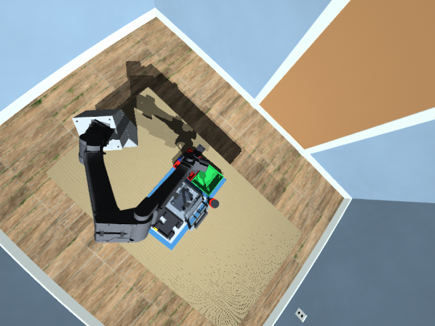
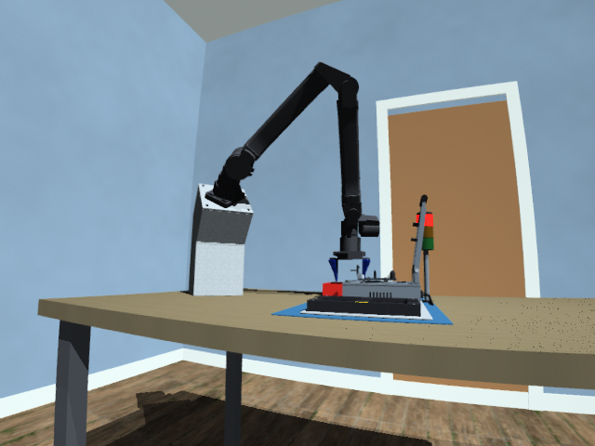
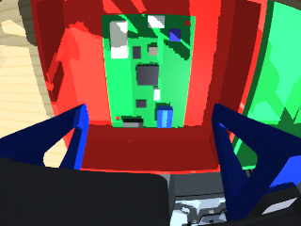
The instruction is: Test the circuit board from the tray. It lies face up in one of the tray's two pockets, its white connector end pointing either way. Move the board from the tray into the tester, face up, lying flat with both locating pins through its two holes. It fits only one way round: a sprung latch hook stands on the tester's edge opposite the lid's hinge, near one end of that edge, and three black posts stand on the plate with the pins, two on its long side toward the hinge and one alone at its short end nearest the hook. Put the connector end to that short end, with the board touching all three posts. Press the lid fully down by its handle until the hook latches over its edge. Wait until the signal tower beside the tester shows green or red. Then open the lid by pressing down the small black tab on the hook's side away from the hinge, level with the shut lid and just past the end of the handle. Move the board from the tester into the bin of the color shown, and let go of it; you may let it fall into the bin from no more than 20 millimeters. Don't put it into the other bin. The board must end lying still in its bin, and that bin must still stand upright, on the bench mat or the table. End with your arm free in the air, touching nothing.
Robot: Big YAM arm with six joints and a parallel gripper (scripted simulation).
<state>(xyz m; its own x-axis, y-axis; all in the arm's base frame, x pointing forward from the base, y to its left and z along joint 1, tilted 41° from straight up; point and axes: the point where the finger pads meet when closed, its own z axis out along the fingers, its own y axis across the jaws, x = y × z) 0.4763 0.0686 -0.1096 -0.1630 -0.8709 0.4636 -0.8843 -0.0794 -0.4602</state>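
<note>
Right now my hand is 5 cm above the red bin. Also, from my hand: green bin 15 cm ahead, 5 cm below, 3 cm to the right; green circuit board 5 cm below; black latch hook 15 cm to the right, 3 cm above, 1 cm ahead.
</note>
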